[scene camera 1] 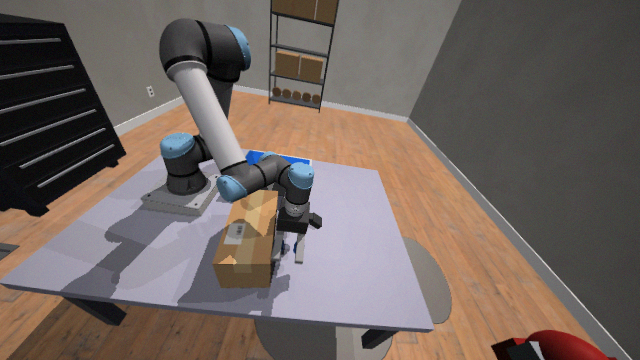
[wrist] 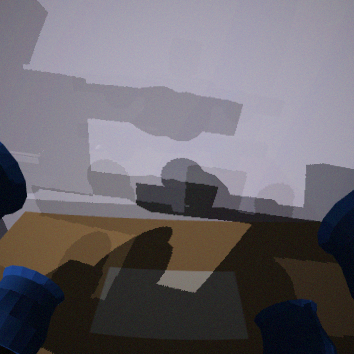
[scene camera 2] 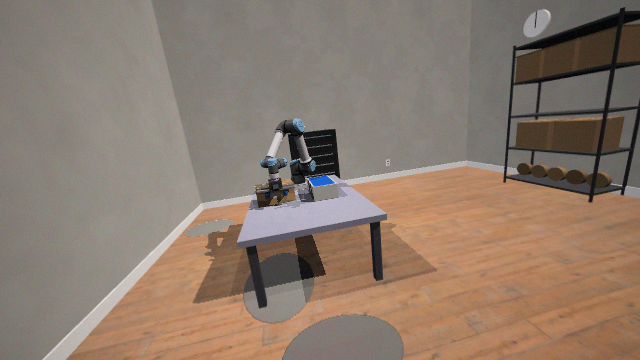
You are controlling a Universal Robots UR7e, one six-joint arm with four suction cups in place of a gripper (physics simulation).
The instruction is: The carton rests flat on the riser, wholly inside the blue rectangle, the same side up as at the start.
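Places are measured from the arm's base along level axes (x ahead, y left, z up), in metres.
Pixels of known places: end effector, tool point: (scene camera 1: 290,232) (wrist: 166,269) (scene camera 2: 276,194); arm's base, origin of the base link: (scene camera 1: 187,183) (scene camera 2: 298,181).
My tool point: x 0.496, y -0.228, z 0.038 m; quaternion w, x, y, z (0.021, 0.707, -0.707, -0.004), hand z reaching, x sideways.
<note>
Ahead of a thing's pixels: the offset from my tool point to its middle. Level surfaces: height alone.
The brown carton @[dz -0.015, dx -0.136, dy -0.014 m] (scene camera 1: 250,252) (scene camera 2: 262,200) (wrist: 200,240) stands on the table, apart from the riser, with a pale label and tape on its surface. The riser @[dz -0.033, dx -0.122, dy +0.391 m] (scene camera 2: 325,192) is a light block with the blue rectangle (scene camera 1: 256,157) (scene camera 2: 321,181) on top; the arm hides part of it in scene camera 1. My gripper (scene camera 1: 290,247) (scene camera 2: 276,194) (wrist: 172,260) is open, its suction off. It is close beside the carton's right long side in scene camera 1. Its blue cups frame the carton in the wrist view. Whether any cup touches the carton is hidden.
The table @[dz -0.094 m] (scene camera 1: 350,280) (scene camera 2: 310,220) bears the arm's base (scene camera 1: 175,200) left of the carton in scene camera 1. A black drawer cabinet (scene camera 1: 55,107) stands beyond the table's left. A shelf rack (scene camera 1: 300,48) (scene camera 2: 604,115) with boxes stands farther off.
</note>
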